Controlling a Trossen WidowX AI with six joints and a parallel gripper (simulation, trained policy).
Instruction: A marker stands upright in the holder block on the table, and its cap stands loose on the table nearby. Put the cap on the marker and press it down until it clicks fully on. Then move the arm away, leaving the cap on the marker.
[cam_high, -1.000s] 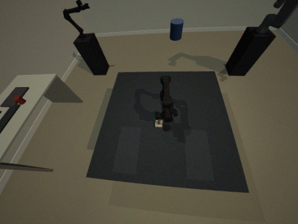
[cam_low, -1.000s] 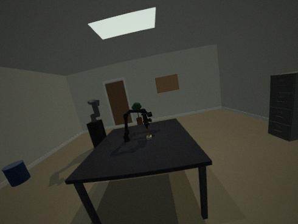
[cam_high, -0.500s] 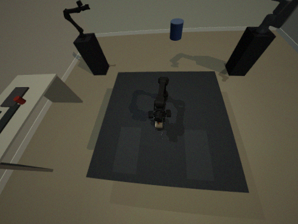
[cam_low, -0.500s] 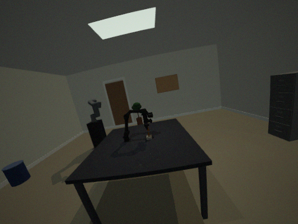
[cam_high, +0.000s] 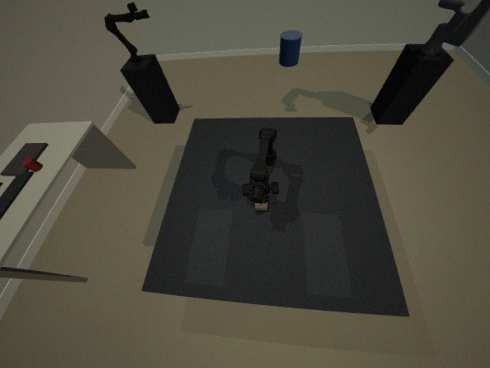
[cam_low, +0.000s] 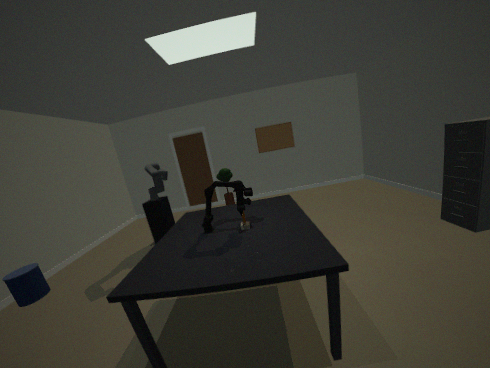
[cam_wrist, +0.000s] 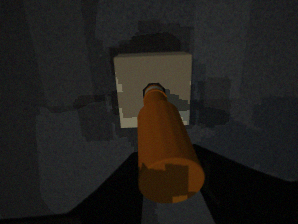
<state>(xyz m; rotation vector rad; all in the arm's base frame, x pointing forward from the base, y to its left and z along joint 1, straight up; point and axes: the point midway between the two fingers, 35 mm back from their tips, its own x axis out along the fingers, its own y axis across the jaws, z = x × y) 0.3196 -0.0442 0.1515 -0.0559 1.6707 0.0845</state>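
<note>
Now: gripper tip 10 mm short of the orange cap. The rest, counted from my gripper tip: orange marker: 40 mm below, 10 mm ahead; white holder block: 100 mm below, 10 mm ahead.
</note>
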